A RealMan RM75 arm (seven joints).
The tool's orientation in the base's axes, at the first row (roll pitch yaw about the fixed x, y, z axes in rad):
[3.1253, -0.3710, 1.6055]
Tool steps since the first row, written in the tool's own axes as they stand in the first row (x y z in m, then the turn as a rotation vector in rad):
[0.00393, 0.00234, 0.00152, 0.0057, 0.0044, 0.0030]
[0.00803, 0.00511, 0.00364, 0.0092, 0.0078, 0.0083]
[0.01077, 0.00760, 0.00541, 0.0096, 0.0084, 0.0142]
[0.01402, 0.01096, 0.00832, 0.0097, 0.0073, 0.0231]
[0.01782, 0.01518, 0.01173, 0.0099, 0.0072, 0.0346]
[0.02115, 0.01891, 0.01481, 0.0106, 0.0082, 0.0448]
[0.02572, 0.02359, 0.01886, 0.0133, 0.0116, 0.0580]
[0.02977, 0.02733, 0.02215, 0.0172, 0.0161, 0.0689]
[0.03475, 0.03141, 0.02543, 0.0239, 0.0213, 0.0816]
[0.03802, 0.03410, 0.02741, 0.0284, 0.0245, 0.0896]
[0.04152, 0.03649, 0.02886, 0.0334, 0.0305, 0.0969]
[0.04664, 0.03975, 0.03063, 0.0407, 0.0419, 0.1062]
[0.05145, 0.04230, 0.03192, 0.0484, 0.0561, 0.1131]
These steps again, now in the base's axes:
[0.00222, 0.00428, 0.00004, 0.0042, 0.0065, -0.0007]
[0.00486, 0.00895, -0.00040, 0.0075, 0.0118, -0.0043]
[0.00727, 0.01221, -0.00102, 0.0081, 0.0143, -0.0096]
[0.01053, 0.01639, -0.00250, 0.0071, 0.0176, -0.0179]
[0.01464, 0.02129, -0.00424, 0.0070, 0.0220, -0.0285]
[0.01827, 0.02562, -0.00585, 0.0080, 0.0264, -0.0378]
[0.02282, 0.03148, -0.00789, 0.0114, 0.0338, -0.0490]
[0.02643, 0.03655, -0.00943, 0.0158, 0.0415, -0.0577]
[0.03036, 0.04250, -0.01062, 0.0208, 0.0525, -0.0670]
[0.03295, 0.04634, -0.01124, 0.0239, 0.0597, -0.0728]
[0.03523, 0.05019, -0.01129, 0.0298, 0.0671, -0.0777]
[0.03833, 0.05570, -0.01103, 0.0410, 0.0776, -0.0836]
[0.04073, 0.06072, -0.01045, 0.0549, 0.0877, -0.0870]

